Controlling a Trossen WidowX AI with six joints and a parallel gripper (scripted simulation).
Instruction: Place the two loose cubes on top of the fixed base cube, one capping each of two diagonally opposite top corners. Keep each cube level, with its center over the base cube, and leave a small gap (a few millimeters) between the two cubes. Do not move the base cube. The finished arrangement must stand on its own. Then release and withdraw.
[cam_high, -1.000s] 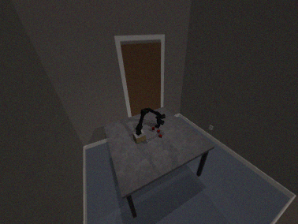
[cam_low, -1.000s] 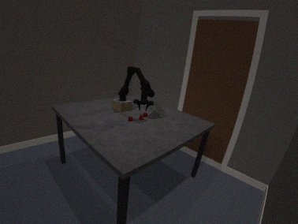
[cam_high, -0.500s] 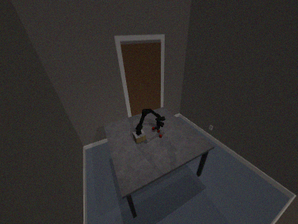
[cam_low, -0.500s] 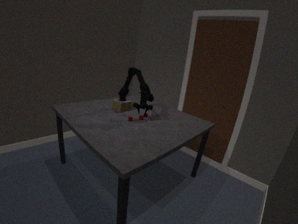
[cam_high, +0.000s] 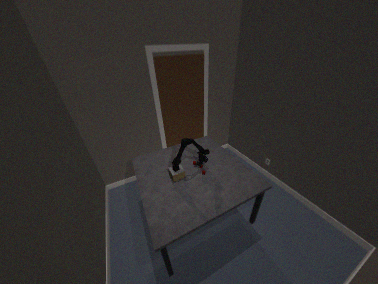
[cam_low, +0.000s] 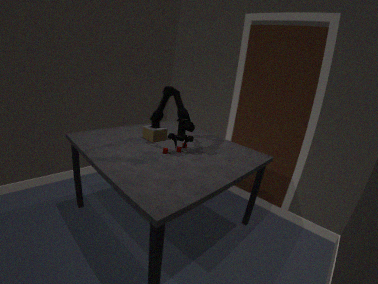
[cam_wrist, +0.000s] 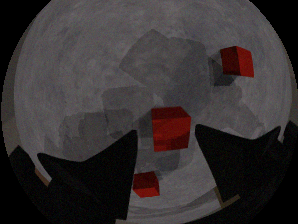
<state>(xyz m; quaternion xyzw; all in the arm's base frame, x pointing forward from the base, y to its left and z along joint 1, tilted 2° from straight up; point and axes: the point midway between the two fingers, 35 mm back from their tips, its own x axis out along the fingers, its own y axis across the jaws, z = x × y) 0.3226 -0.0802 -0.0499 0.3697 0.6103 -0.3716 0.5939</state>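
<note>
My gripper tip is now 110 mm to the left of the red cube, 50 mm past it and 10 mm above it.
</note>
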